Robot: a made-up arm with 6 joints. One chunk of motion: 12 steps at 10 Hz.
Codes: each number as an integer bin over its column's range. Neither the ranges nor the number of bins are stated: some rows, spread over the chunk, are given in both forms.
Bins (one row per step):
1: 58 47 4 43 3 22
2: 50 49 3 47 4 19
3: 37 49 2 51 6 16
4: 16 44 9 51 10 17
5: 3 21 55 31 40 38
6: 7 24 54 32 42 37
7: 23 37 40 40 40 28
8: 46 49 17 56 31 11
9: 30 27 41 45 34 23
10: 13 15 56 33 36 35
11: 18 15 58 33 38 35
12: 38 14 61 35 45 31
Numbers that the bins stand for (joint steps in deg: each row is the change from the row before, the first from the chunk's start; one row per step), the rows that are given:
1: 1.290 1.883 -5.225 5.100 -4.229 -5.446
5: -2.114 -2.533 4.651 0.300 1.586 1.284
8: 0.548 2.222 -2.708 10.300 0.171 -10.073
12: 0.052 -3.722 5.813 1.900 2.371 -1.660
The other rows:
2: 0.795 2.222 -5.419 6.700 -4.071 -6.708
3: -0.010 2.222 -5.613 8.300 -3.757 -7.970
4: -1.310 1.373 -4.257 8.300 -3.129 -7.549
6: -1.867 -2.024 4.457 0.700 1.900 0.863
7: -0.876 0.184 1.746 3.900 1.586 -2.922
9: -0.443 -1.514 1.940 5.900 0.643 -5.025
10: -1.495 -3.552 4.844 1.100 0.957 0.022
11: -1.186 -3.552 5.232 1.100 1.271 0.022

